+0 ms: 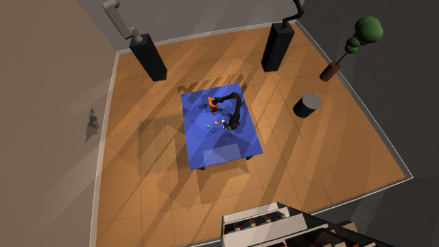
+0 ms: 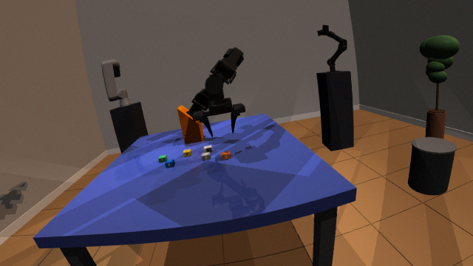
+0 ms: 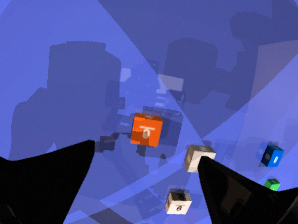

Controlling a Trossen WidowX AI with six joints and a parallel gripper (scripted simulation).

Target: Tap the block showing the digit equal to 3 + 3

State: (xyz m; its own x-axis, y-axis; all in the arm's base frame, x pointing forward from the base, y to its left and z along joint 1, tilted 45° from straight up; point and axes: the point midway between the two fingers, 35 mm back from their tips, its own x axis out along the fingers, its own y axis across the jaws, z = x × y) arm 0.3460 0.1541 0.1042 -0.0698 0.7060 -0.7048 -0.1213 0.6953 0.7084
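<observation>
My gripper tip is 80 mm above the orange block and 10 mm past it. Also, from my gripper tip: yellow block (180 mm to the right, 110 mm behind, 80 mm below); then white block (120 mm behind, 90 mm to the right, 80 mm below); then grey block (90 mm to the right, 80 mm below, 30 mm behind).
</observation>
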